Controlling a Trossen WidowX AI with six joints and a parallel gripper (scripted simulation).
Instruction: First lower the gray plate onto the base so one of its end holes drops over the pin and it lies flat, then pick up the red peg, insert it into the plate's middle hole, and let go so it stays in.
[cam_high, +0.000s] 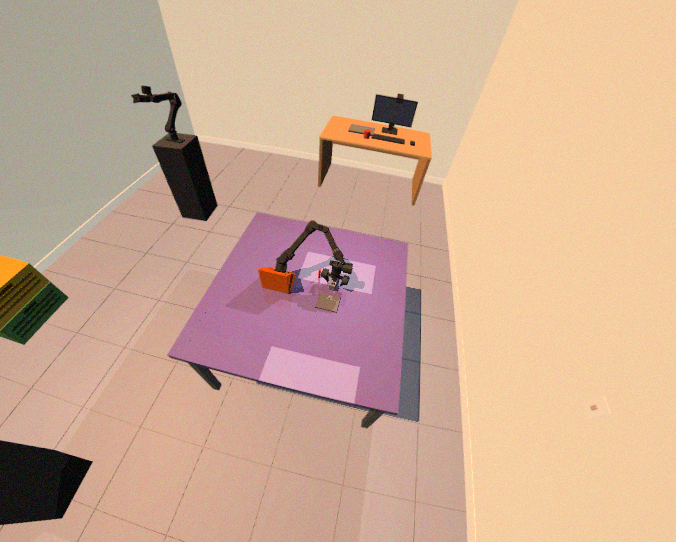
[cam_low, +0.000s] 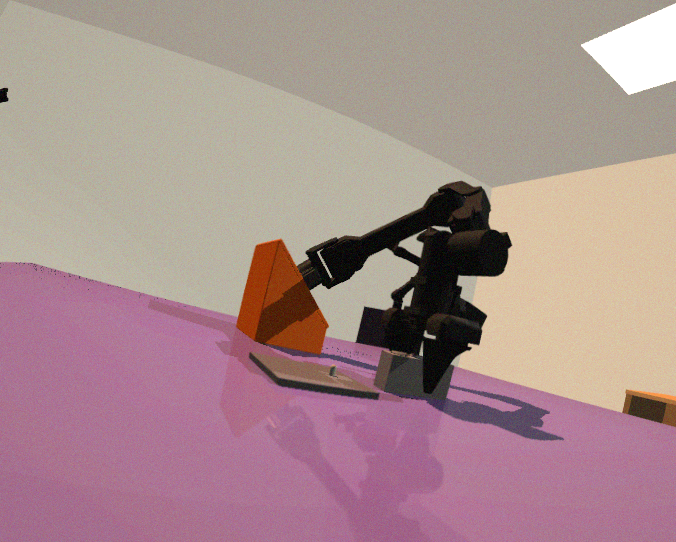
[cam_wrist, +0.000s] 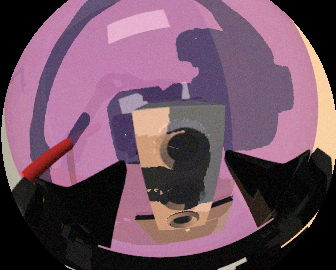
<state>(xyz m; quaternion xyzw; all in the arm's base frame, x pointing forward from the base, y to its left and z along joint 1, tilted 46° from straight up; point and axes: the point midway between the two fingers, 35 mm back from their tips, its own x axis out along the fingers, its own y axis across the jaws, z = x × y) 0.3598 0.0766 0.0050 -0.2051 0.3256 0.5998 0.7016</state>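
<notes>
Right now my gripper tip is 30 mm below the gray plate. Also, from my gripper tip: base: 10 mm behind, 130 mm to the right; red peg: 110 mm behind, 40 mm to the left, 30 mm above.
</notes>
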